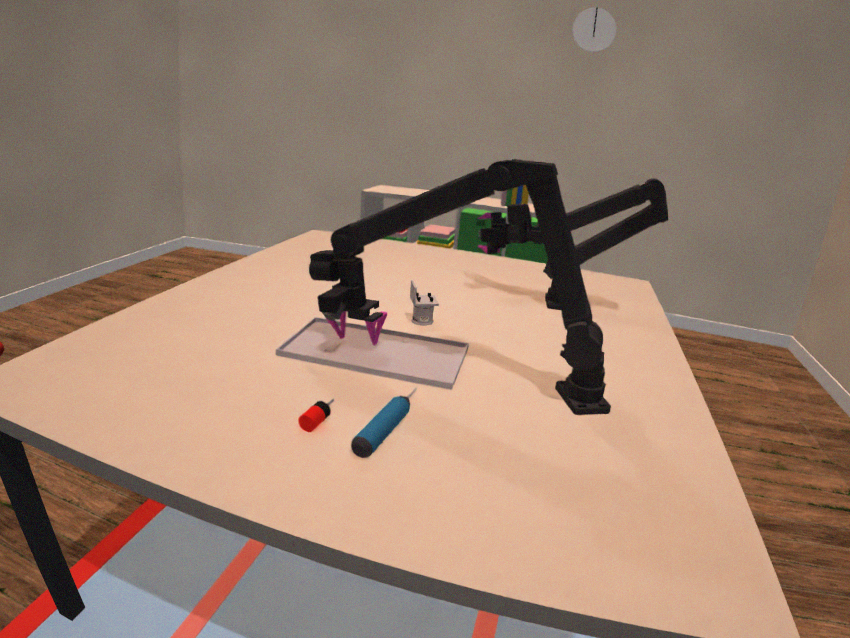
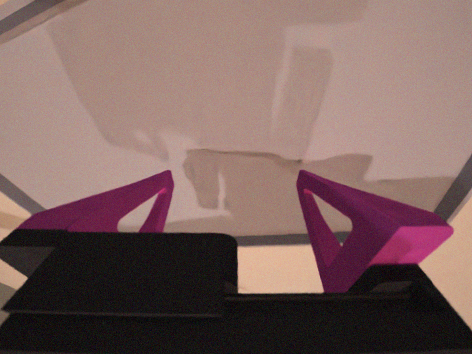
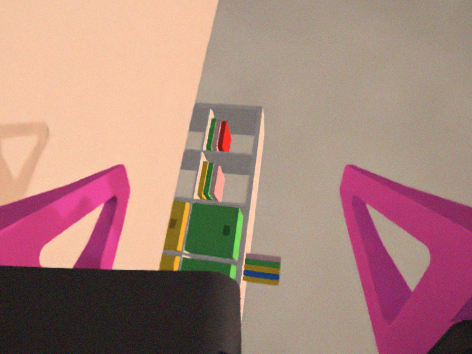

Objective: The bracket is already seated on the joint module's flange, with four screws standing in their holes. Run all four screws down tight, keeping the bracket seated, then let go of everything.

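Seen in the pictures: left gripper, fingertip midpoint: (image 1: 358,341) (image 2: 235,177); right gripper, fingertip midpoint: (image 1: 478,232) (image 3: 235,176); left arm's base, origin of the base link: (image 1: 581,399); right arm's base, origin of the base link: (image 1: 558,304).
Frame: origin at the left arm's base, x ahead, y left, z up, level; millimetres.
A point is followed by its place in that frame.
Note:
The joint module (image 1: 422,315) @(x 298, y -405, z 29 mm) stands upright behind the tray. The pale bracket (image 1: 414,292) @(x 326, y -398, z 97 mm) sits on its top, with one plate rising at the left. Dark screws (image 1: 430,297) @(x 278, y -418, z 77 mm) stand up from it; they are too small to count or judge for depth. My left gripper (image 1: 358,340) @(x 476, y -261, z 16 mm) (image 2: 235,177) @(x 476, y -261, z 16 mm) is open and empty, pointing down over the tray, left of and nearer than the module. My right gripper (image 1: 482,234) @(x 48, y -836, z 176 mm) (image 3: 235,176) @(x 48, y -836, z 176 mm) is open and empty, raised behind and to the right of the module. A blue screwdriver (image 1: 381,427) @(x 447, y 136, z 37 mm) and a short red driver (image 1: 314,416) @(x 565, y 92, z 30 mm) lie at the front.
The shallow tray (image 1: 411,357) @(x 352, y -198, z 4 mm) (image 2: 400,100) @(x 584, y -271, z 4 mm) lies between the module and the two drivers. The table's front edge (image 1: 295,552) @(x 584, y 348, z -35 mm) is beyond the drivers. A shelf unit (image 1: 394,190) (image 3: 230,117) with books and green doors stands beyond the table.

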